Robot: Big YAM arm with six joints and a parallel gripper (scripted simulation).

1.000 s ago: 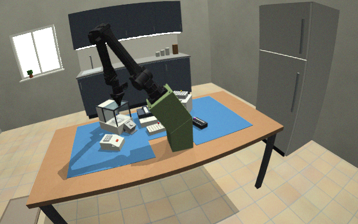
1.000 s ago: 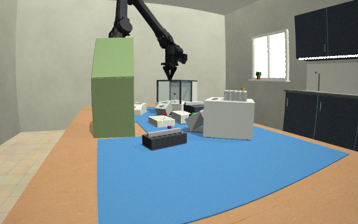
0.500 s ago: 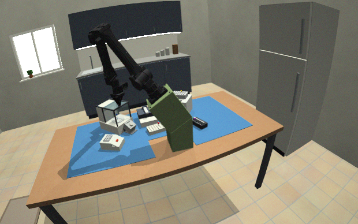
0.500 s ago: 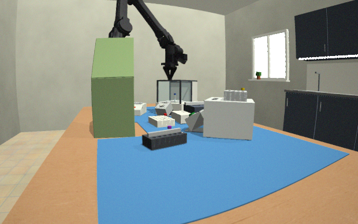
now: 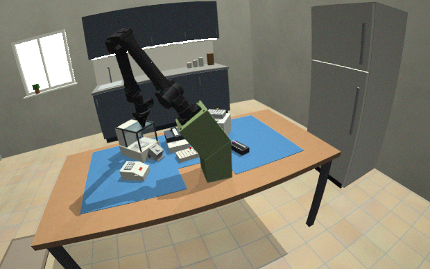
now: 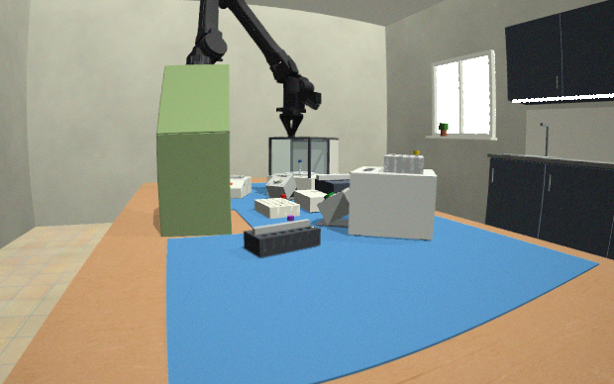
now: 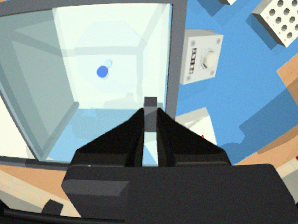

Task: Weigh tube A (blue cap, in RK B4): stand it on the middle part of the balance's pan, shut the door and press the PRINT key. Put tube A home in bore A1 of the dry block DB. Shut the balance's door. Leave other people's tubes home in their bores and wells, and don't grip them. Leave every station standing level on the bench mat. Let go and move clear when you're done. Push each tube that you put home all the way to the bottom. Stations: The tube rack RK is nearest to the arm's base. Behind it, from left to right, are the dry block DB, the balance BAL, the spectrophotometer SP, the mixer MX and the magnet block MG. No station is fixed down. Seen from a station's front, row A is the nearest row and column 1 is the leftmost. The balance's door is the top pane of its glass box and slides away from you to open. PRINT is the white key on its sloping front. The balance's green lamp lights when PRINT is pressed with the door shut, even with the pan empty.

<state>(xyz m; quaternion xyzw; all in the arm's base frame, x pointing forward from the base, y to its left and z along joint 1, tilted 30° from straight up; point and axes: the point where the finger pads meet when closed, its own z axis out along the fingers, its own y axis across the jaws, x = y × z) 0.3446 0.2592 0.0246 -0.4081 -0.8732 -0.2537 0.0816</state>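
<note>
My hand is 15 cm above the white round key, 7 cm past it and 6 cm to the left of it. Round my hand: dark spectrophotometer 21 cm to the right, 15 cm below, 7 cm ahead; dry block DB 19 cm below, 19 cm behind, 11 cm to the left; tube rack RK 23 cm to the right, 21 cm below, 12 cm behind.
</note>
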